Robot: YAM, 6 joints.
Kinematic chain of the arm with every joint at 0, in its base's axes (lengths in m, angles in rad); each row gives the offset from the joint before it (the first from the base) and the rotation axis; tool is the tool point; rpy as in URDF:
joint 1: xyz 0 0 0.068 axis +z
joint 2: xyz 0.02 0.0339 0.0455 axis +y
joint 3: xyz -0.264 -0.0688 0 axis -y
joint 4: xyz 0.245 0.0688 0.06 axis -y
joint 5: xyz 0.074 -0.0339 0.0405 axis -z
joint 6: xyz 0.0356 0 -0.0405 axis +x
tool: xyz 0 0 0 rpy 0 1.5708 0
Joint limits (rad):
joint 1: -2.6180..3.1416
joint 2: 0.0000..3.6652
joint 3: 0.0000..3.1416
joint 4: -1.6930..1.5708
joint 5: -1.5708..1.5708
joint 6: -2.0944..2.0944
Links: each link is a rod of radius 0.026 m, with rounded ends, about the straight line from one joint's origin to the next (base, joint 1, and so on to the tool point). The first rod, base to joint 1, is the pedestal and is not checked.
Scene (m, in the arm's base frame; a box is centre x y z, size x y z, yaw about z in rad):
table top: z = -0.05
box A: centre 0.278 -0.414 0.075 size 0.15 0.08 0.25 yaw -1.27
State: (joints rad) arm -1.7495 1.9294 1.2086 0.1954 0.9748 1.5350
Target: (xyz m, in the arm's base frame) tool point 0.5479 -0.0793 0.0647
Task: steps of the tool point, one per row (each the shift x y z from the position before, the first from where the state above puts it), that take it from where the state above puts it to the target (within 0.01 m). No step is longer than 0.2 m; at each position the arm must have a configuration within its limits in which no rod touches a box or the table.
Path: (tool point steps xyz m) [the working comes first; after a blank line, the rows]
Joints at the target: -0.1004 2.6260 1.8278 0.3285 0.7395 1.5350
Straight joint move there: touches box A.

1: 0.1178 -0.0445 0.0322
2: 0.1321 -0.0039 0.0337
3: 0.1313 0.0401 0.0345
4: 0.1266 0.0735 -0.0732
5: 0.0950 0.1167 -0.0781
6: 0.0483 0.1445 -0.0813

